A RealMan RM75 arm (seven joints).
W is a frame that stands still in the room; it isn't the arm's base.
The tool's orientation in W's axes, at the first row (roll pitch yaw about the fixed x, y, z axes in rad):
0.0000 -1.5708 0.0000
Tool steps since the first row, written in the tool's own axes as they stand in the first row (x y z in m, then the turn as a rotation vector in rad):
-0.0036 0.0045 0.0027 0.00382 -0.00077 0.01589
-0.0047 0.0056 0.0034 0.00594 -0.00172 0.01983
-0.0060 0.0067 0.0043 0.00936 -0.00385 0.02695
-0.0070 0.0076 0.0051 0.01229 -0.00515 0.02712
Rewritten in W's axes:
-0.0027 0.0045 -0.0036 -0.01589 -0.00077 0.00382
-0.0034 0.0056 -0.0047 -0.01983 -0.00172 0.00594
-0.0043 0.0067 -0.0060 -0.02695 -0.00385 0.00936
-0.0051 0.0076 -0.0070 -0.02712 -0.00515 0.01229

